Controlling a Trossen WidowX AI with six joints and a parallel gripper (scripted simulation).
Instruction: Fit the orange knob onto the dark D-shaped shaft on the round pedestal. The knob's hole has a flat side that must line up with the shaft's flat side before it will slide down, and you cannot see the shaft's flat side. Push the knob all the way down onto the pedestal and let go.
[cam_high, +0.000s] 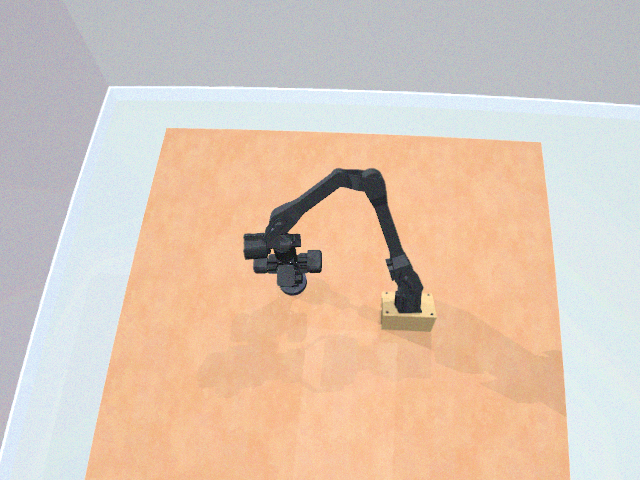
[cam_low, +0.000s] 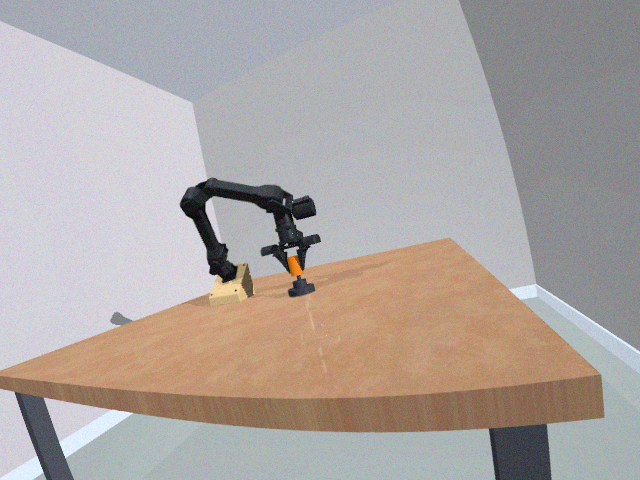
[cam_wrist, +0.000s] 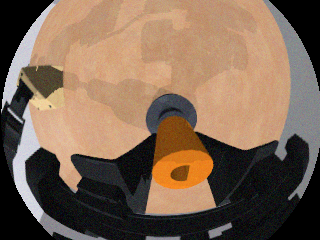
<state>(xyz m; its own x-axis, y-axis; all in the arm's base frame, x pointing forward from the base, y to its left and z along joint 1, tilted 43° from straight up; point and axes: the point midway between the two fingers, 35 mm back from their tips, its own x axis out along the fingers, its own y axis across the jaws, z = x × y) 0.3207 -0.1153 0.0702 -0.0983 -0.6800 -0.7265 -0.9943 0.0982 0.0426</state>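
The orange knob is 20 mm above my gripper tip. The rest, counted from my gripper tip: dark round pedestal: 40 mm below.
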